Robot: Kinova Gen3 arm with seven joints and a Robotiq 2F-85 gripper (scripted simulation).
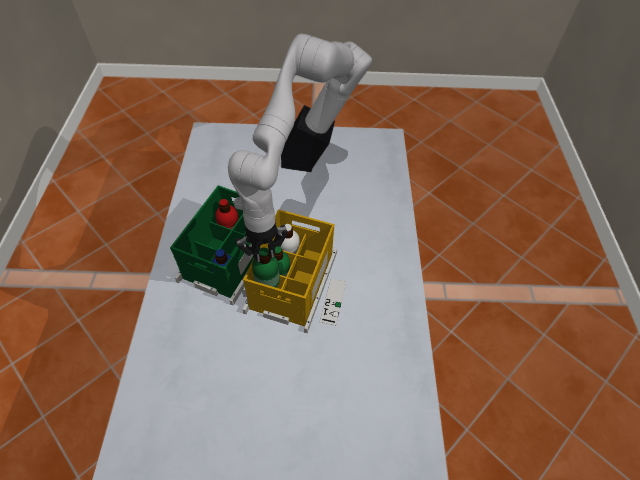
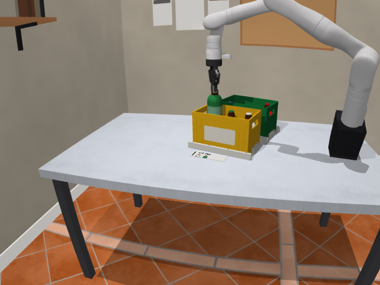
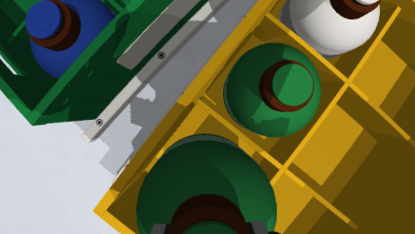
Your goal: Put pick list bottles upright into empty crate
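Right now the yellow crate is 8 cm behind my hand, 6 cm to the left of it and 18 cm below it. From my hand the other things lie so: green crate 15 cm behind, 17 cm to the right, 18 cm below; then blue-label bottle 6 cm behind, 15 cm to the right, 18 cm below; then white-label bottle 17 cm behind, 3 cm to the left, 18 cm below.
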